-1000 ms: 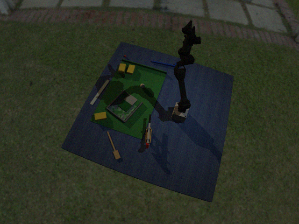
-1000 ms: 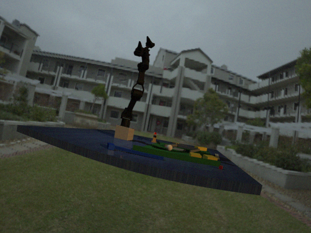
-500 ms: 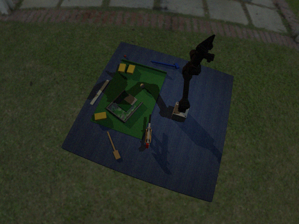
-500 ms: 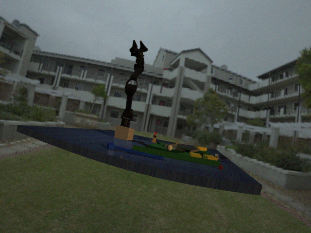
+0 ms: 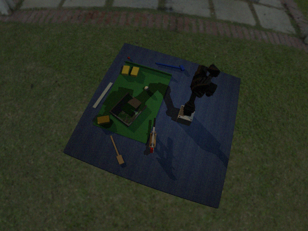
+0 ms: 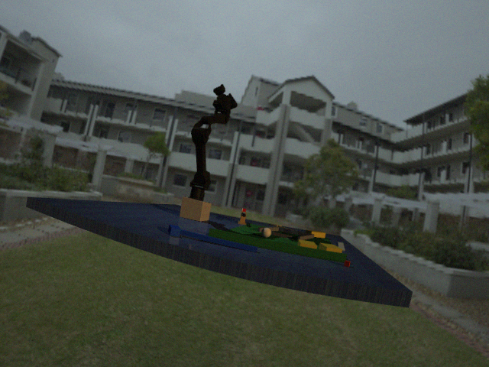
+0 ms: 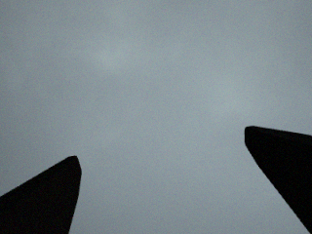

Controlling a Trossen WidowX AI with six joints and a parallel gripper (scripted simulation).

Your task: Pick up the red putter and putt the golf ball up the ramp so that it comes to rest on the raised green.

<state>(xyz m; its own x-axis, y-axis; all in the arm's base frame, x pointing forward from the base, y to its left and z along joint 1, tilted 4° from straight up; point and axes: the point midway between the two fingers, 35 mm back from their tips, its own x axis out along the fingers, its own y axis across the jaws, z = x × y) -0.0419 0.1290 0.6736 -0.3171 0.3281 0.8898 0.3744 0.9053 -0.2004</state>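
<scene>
My gripper tip is now 230 mm short of the red putter, 90 mm to the right of it and 740 mm above it. The rest, counted from my gripper tip: blue putter: 290 mm ahead, 690 mm to the right, 780 mm below; white golf ball: 420 mm ahead, 340 mm to the right, 770 mm below; green mat: 500 mm ahead, 220 mm to the right, 800 mm below.
</scene>
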